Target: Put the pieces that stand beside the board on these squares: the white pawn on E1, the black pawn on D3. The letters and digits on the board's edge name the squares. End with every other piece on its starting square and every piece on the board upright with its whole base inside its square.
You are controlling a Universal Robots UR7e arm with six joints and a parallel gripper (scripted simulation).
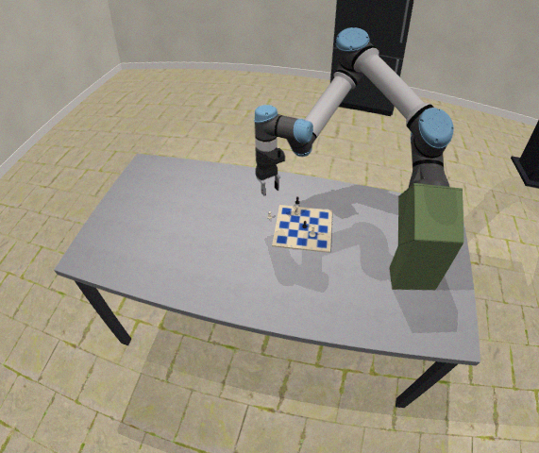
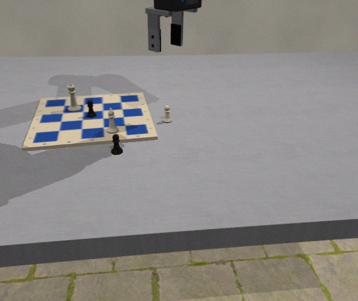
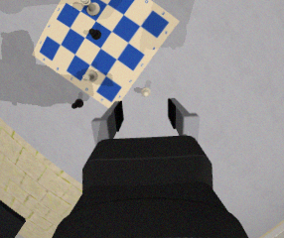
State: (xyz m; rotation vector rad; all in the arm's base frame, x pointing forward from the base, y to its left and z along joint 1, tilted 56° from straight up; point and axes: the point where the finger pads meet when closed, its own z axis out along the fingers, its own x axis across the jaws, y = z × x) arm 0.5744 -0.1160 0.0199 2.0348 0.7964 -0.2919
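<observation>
The white pawn lies 140 mm below my hand. Also, from my hand: white bishop 100 mm behind, 40 mm to the right, 130 mm below; white queen 170 mm behind, 70 mm to the left, 120 mm below; cream chessboard 140 mm behind, 40 mm to the left, 150 mm below.
</observation>
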